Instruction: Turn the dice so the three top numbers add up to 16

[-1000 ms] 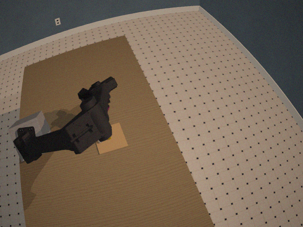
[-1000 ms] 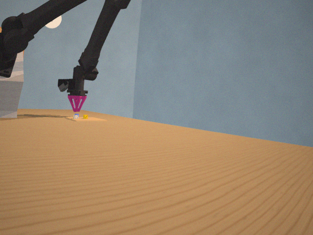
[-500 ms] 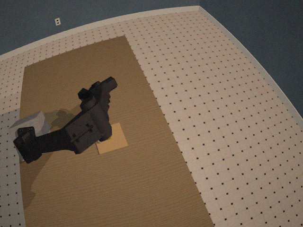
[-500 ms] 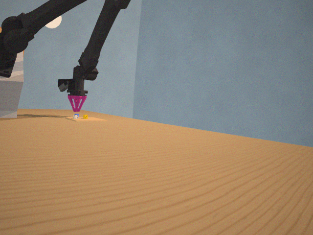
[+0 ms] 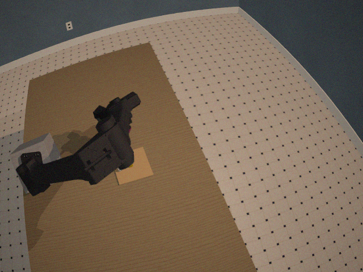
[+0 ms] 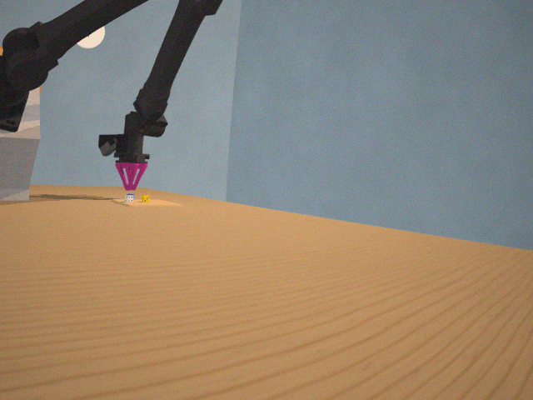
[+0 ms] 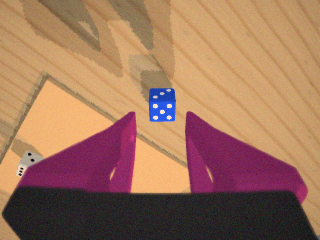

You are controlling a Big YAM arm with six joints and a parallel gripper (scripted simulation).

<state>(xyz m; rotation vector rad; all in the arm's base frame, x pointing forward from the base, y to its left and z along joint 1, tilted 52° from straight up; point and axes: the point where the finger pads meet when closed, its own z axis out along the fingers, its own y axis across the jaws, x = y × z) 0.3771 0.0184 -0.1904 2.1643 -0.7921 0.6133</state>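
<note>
Now: the blue die 30 mm below my hand. From my hand the other things lie so: mat: 100 mm to the right, 30 mm below, 10 mm ahead; then white die: 110 mm to the right, 30 mm behind, 20 mm below; then yellow die: 100 mm to the right, 20 mm below, 10 mm ahead.
</note>
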